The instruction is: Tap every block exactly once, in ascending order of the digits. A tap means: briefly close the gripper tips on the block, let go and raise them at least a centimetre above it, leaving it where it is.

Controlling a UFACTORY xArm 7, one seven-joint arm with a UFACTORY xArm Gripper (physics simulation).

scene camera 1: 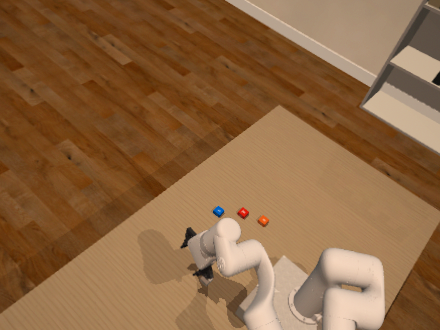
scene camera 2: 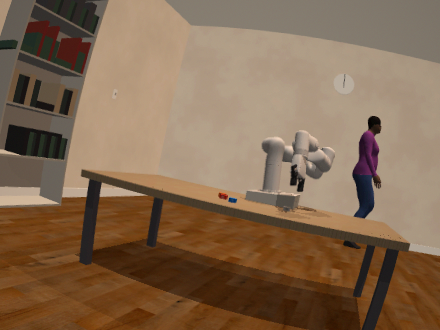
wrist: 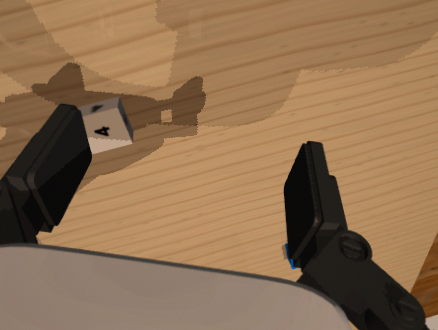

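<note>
My gripper (scene camera 1: 189,260) (scene camera 2: 297,187) (wrist: 190,148) is open and empty, above the table. A white block (wrist: 109,131) with a black 4 lies on the table beyond the left finger in the wrist view, which overlaps its edge; it is partly hidden by the gripper in scene camera 1 (scene camera 1: 206,282). A blue block (scene camera 1: 218,211) (scene camera 2: 232,200) lies apart; a sliver shows behind the right finger in the wrist view (wrist: 291,262). A red block (scene camera 1: 243,213) (scene camera 2: 223,196) and an orange block (scene camera 1: 263,221) lie beside it in a loose row. Their digits are unreadable here.
The blocks lie on the wooden table (scene camera 1: 300,165) (scene camera 2: 125,183). The arm's pale base plate (scene camera 1: 284,267) (scene camera 2: 257,196) stands on it near the blocks. A bookshelf (scene camera 2: 70,120) and a person (scene camera 2: 368,155) are beyond the table. Arm shadows fall around the white block.
</note>
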